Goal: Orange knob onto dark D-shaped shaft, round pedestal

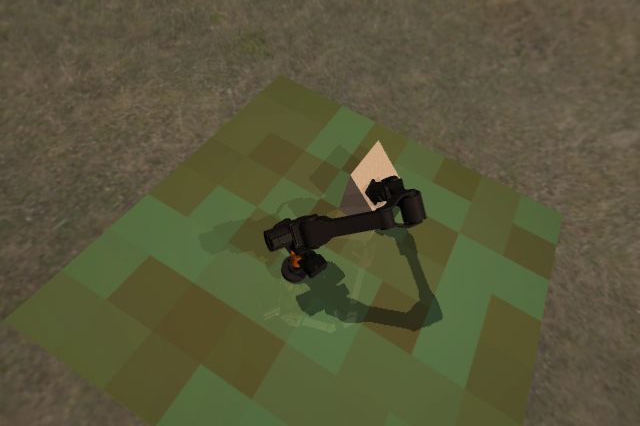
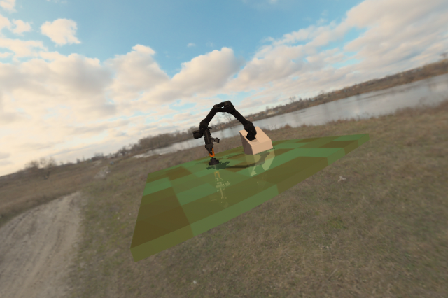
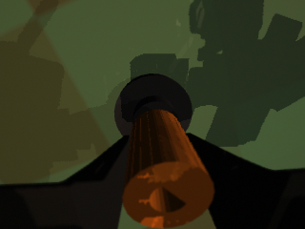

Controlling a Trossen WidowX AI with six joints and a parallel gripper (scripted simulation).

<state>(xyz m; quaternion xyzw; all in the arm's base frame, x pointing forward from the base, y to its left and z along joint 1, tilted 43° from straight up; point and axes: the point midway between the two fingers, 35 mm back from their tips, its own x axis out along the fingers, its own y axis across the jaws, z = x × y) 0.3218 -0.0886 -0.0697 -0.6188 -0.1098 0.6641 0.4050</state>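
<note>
My gripper tip is now 4 cm above the dark round pedestal. The rest, counted from my gripper tip: orange knob 2 cm above.
</note>
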